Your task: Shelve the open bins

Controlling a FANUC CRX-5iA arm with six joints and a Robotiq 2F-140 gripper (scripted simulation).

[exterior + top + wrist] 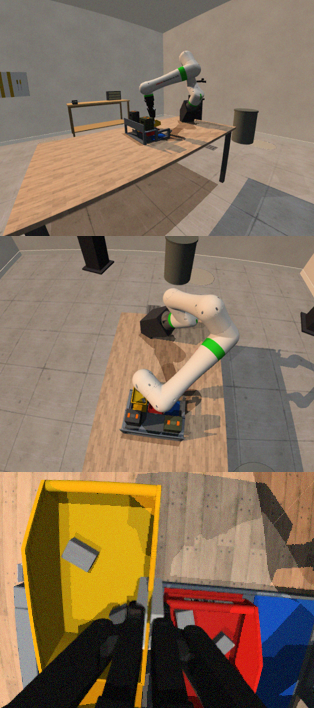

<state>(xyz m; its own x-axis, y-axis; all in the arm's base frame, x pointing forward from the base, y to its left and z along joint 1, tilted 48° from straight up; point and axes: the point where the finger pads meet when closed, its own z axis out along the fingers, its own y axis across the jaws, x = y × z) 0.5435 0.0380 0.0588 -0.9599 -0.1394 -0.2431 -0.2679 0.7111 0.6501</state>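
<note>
My hand is 50 mm to the left of the yellow bin and 40 mm above it. Round my hand: red bin (70 mm ahead, 90 mm to the left, 70 mm below); red mark (70 mm ahead, 90 mm to the left, 100 mm below); yellow mark (110 mm ahead, 20 mm to the right, 100 mm below).
</note>
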